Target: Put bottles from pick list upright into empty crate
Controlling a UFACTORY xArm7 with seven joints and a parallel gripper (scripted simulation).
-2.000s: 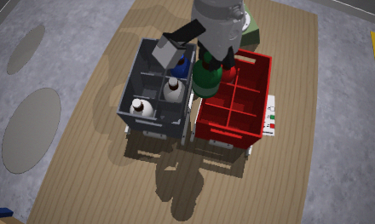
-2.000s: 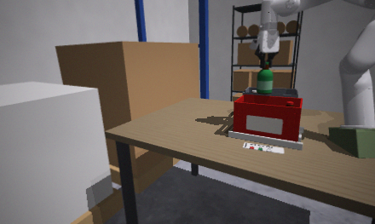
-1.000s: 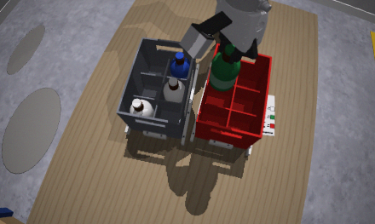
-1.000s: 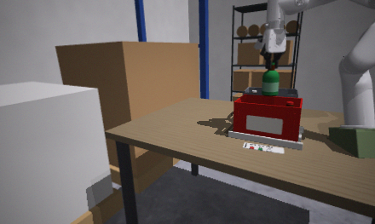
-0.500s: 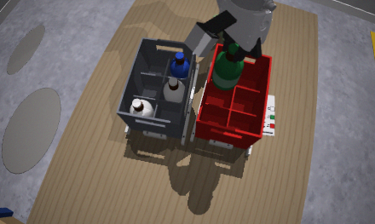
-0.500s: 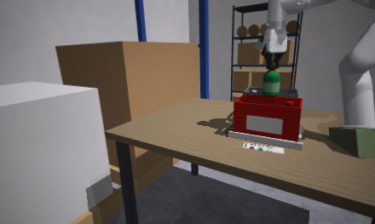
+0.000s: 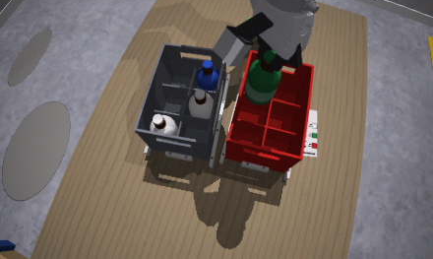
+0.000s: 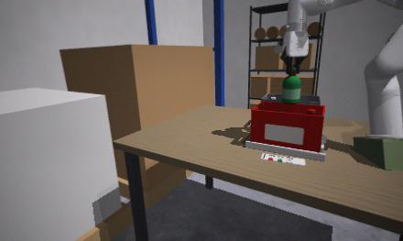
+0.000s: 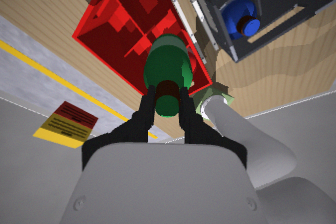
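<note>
The green bottle is 70 mm below my hand. From my hand the other things lie so: red-label bottle (90 mm behind, 10 mm to the left, 250 mm below); red crate (10 mm ahead, 40 mm to the left, 250 mm below); blue-label bottle (90 mm behind, 140 mm to the right, 250 mm below).
</note>
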